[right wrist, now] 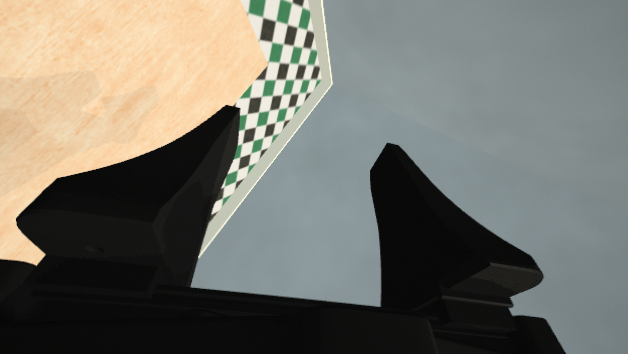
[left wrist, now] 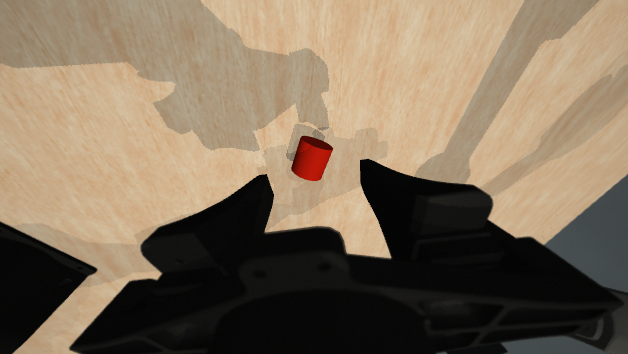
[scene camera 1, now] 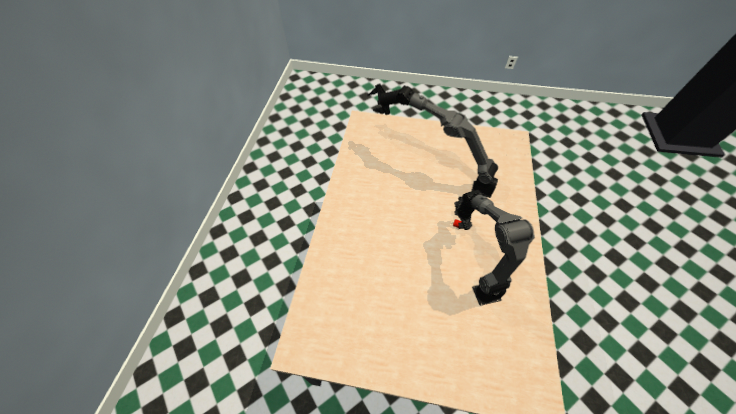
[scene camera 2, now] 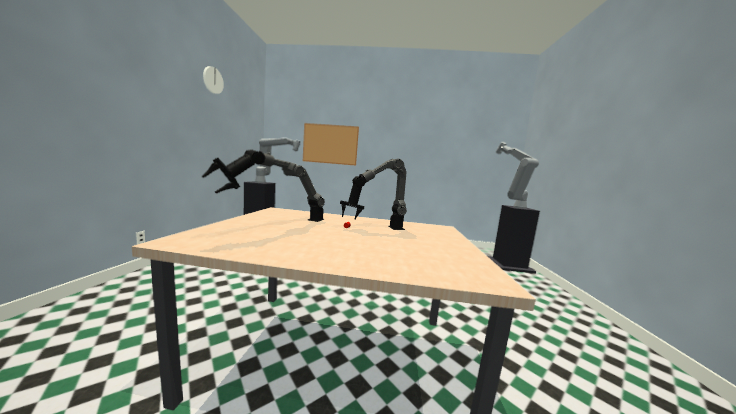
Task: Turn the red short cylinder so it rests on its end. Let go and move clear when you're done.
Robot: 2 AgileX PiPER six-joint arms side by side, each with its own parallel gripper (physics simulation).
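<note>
The red short cylinder (scene camera 1: 457, 223) (scene camera 2: 346, 225) (left wrist: 311, 159) lies on its side on the wooden table (scene camera 1: 370, 288) (scene camera 2: 411, 257). In the left wrist view its curved side and one darker round end show. My left gripper (scene camera 1: 461, 218) (scene camera 2: 349, 217) (left wrist: 314, 178) is open and hangs low above the cylinder, fingers pointing down. In the left wrist view the cylinder shows between and slightly beyond the fingertips, with no finger visibly touching it. My right gripper (scene camera 1: 372, 101) (scene camera 2: 209, 184) (right wrist: 312, 142) is open and empty, high near the table's upper-left corner in scene camera 1.
The right arm (scene camera 1: 476, 146) (scene camera 2: 307, 185) stretches above the table, its base close to the left gripper in scene camera 1. Arm shadows fall around the cylinder. Two grey arms on black pedestals (scene camera 2: 258, 197) (scene camera 2: 515, 236) stand behind the table in scene camera 2.
</note>
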